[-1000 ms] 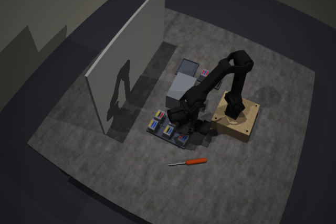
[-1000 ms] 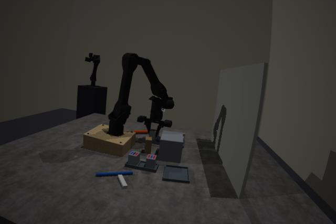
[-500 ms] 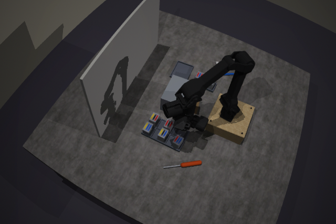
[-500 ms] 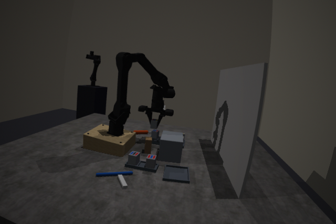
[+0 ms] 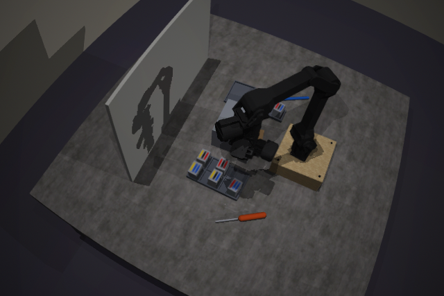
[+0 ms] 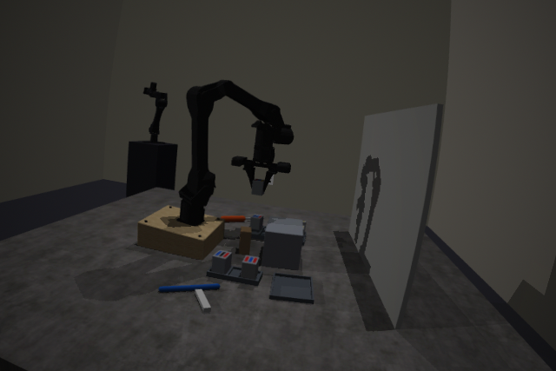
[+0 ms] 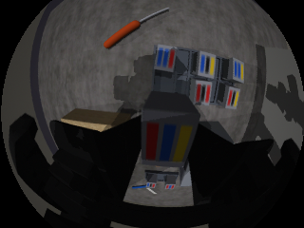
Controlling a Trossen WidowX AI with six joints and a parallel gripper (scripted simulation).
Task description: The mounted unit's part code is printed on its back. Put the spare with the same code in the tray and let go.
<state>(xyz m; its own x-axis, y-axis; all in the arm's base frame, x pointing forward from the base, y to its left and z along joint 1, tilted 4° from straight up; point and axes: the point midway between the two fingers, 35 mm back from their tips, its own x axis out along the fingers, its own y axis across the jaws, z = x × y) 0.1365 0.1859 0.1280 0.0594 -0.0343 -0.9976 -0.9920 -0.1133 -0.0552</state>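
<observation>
My gripper tip is now 330 mm to the left of the dark tray, 210 mm short of it and 150 mm above it. From my gripper tip the other things lie so: blue rod 450 mm to the right, 150 mm below; tall grey panel 380 mm ahead, 90 mm to the right, 70 mm above; white bar 490 mm to the right, 150 mm below, 50 mm ahead.
</observation>
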